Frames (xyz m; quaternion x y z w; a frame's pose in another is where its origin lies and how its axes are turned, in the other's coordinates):
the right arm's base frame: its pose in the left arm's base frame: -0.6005 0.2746 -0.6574 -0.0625 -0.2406 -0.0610 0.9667
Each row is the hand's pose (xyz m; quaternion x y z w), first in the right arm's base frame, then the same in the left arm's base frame.
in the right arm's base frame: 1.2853 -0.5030 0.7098 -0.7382 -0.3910 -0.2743 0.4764
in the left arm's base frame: 0.1272 -0.2271 0.6184 -0.7012 -0.4647 -0.4474 0.3036
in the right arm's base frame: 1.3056 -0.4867 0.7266 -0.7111 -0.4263 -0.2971 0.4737
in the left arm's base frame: 0.1397 -0.2103 0.6412 -0.6715 -0.5012 -0.4605 0.2928
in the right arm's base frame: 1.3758 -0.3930 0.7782 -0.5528 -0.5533 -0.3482 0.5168
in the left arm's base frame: 0.1916 -0.1164 0.7110 -0.5166 -0.6472 -0.4665 0.3107
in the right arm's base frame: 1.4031 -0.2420 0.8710 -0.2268 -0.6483 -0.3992 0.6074
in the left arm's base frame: 0.1954 0.0438 0.7915 -0.2007 -0.7839 -0.4370 0.3927
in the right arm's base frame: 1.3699 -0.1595 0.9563 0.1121 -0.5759 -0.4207 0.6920
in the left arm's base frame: 0.1395 0.1408 0.8430 0.1312 -0.7563 -0.3859 0.5117
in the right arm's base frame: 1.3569 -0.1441 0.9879 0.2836 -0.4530 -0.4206 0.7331
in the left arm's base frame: 0.1159 0.1619 0.8631 0.3019 -0.6579 -0.3548 0.5918
